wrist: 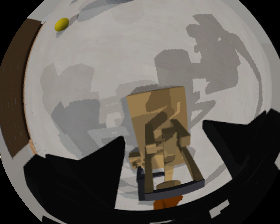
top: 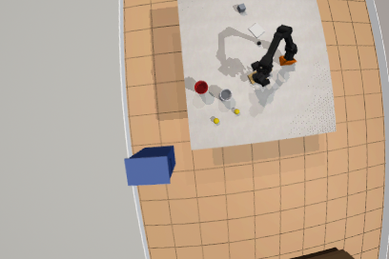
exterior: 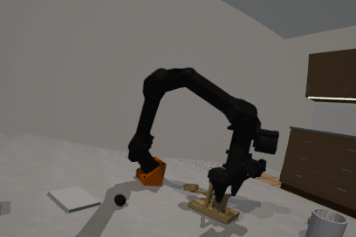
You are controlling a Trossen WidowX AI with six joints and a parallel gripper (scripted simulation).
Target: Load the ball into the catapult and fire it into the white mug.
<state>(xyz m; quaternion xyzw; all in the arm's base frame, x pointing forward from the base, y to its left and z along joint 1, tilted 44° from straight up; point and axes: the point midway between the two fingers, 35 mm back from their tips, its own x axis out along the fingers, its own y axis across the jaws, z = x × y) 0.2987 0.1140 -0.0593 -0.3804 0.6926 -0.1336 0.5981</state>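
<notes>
My gripper tip is 90 mm past the black ball, 280 mm to the left of it and 40 mm above it. Round my gripper tip: wooden catapult (70 mm behind, 20 mm to the right, 10 mm below); then flat white slab (90 mm behind, 400 mm to the right, 50 mm below); then white mug (260 mm ahead, 120 mm to the left, 30 mm below).
</notes>
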